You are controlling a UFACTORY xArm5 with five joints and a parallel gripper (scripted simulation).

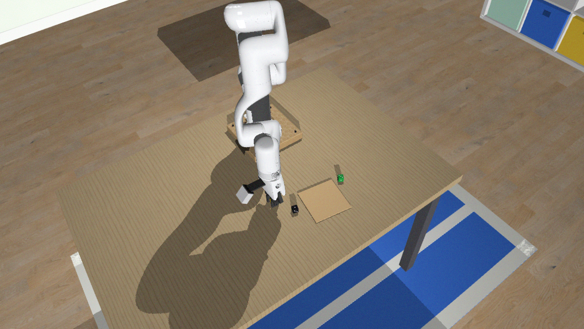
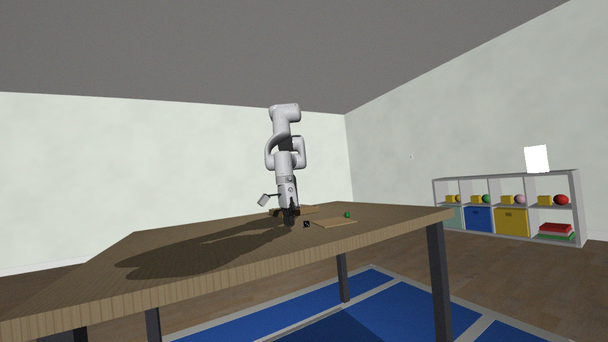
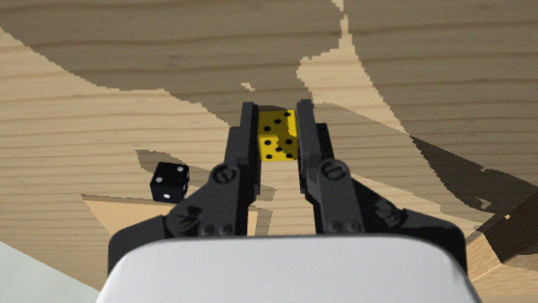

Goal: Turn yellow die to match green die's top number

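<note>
Now: the tan mat 14 cm to the left of my hand, 12 cm ahead of it and 2 cm below it. Also, from my hand: green die: 25 cm to the left, 9 cm ahead, 1 cm below; yellow die: 1 cm below; black die: 8 cm ahead, 3 cm to the left, 1 cm below.
</note>
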